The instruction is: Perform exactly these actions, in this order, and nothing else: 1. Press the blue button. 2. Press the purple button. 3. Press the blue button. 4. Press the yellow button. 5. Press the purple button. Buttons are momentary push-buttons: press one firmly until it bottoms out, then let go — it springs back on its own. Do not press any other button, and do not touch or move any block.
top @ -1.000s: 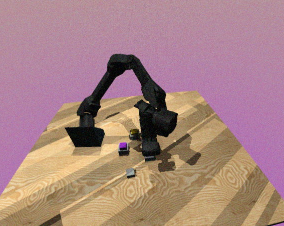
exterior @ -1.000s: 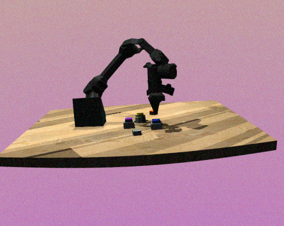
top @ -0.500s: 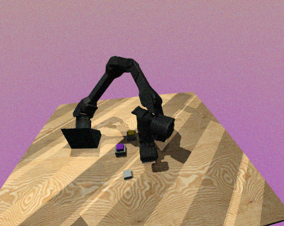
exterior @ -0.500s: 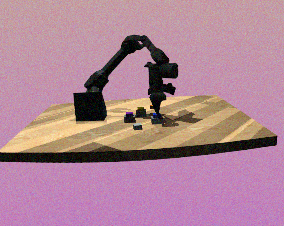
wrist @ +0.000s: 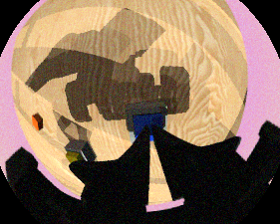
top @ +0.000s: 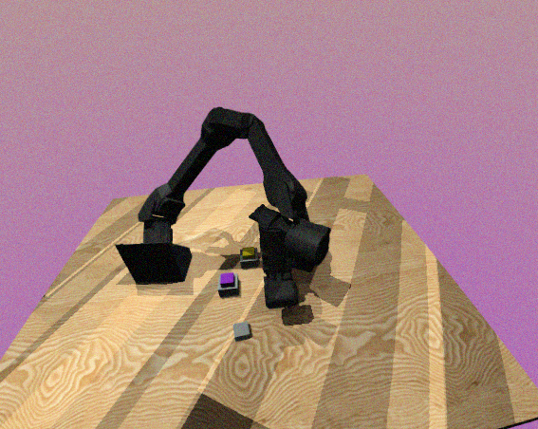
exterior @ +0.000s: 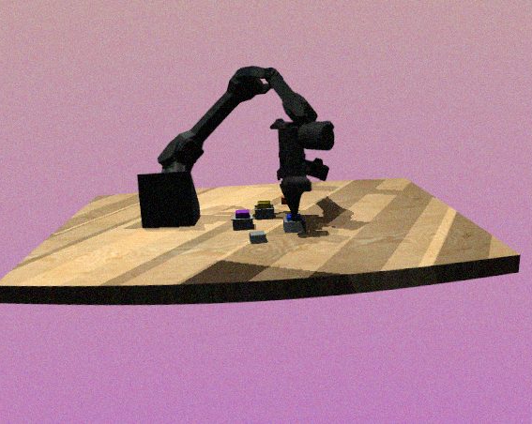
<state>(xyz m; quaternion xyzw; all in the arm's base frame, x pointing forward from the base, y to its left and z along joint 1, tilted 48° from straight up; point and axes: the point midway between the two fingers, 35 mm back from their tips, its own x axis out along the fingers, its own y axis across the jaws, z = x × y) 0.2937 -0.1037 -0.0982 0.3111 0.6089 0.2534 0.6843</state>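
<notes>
The blue button is 10 mm below my gripper tip. From my gripper tip the other things lie so: yellow button: 60 mm behind, 140 mm to the left; then small grey block: 90 mm behind, 70 mm to the right, 20 mm below; then purple button: 120 mm behind, 60 mm to the left.
</notes>
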